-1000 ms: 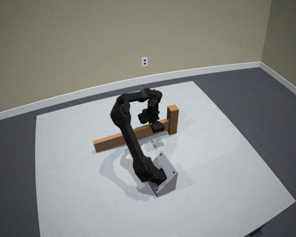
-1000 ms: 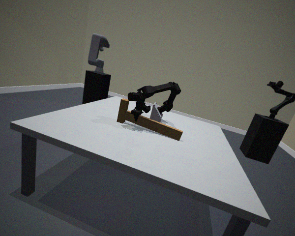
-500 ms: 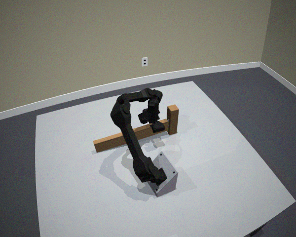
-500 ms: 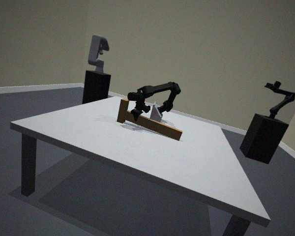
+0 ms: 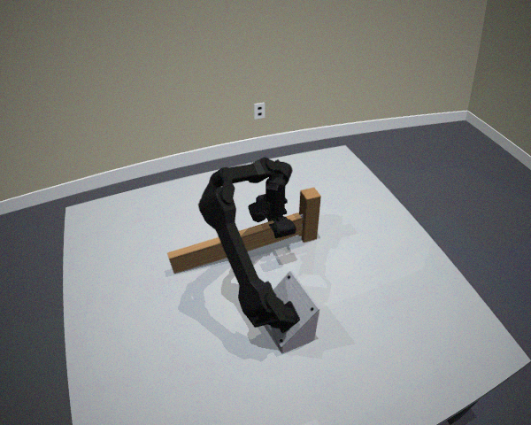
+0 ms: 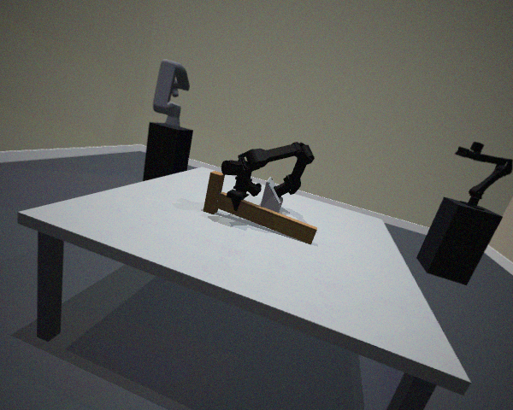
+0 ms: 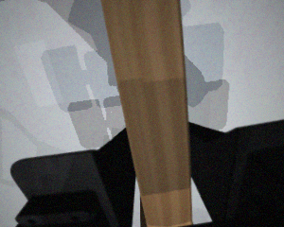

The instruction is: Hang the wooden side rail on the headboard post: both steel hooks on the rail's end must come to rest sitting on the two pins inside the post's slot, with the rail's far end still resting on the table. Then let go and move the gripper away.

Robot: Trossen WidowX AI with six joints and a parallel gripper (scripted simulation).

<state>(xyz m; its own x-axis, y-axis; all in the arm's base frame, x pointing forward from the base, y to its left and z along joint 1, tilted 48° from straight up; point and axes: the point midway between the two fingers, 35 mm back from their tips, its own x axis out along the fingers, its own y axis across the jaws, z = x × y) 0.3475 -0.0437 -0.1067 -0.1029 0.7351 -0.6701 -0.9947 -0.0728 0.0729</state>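
Now: gripper tip 110 mm to the left of the wooden headboard post and 40 mm below it.
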